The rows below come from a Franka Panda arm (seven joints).
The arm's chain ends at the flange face. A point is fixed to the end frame.
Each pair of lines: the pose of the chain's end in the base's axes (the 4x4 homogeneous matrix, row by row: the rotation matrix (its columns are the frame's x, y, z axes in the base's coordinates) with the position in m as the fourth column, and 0 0 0 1 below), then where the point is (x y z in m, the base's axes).
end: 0.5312, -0.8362, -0.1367, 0.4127; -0.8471, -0.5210, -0.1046, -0.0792; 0.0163, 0.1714, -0.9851, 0.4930; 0, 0, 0, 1
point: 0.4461 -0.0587 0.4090
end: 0.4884, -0.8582, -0.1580, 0.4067; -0.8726, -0.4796, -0.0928, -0.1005; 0.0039, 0.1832, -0.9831, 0.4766; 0, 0, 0, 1
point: 0.4397 -0.0813 0.3922
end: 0.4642, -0.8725, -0.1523, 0.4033; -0.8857, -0.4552, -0.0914, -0.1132; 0.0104, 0.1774, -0.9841, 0.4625; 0, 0, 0, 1
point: 0.4375 -0.0951 0.3783
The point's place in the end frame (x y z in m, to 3 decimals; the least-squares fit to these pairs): -0.001 -0.053 0.076
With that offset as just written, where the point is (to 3 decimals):
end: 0.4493, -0.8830, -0.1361, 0.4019; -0.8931, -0.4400, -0.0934, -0.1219; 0.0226, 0.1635, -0.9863, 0.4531; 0, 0, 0, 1
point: 0.438 -0.105 0.369
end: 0.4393, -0.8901, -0.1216, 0.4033; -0.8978, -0.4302, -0.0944, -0.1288; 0.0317, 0.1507, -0.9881, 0.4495; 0, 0, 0, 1
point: 0.441 -0.112 0.366
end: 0.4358, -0.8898, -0.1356, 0.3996; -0.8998, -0.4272, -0.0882, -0.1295; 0.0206, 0.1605, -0.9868, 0.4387; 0, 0, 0, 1
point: 0.436 -0.113 0.355
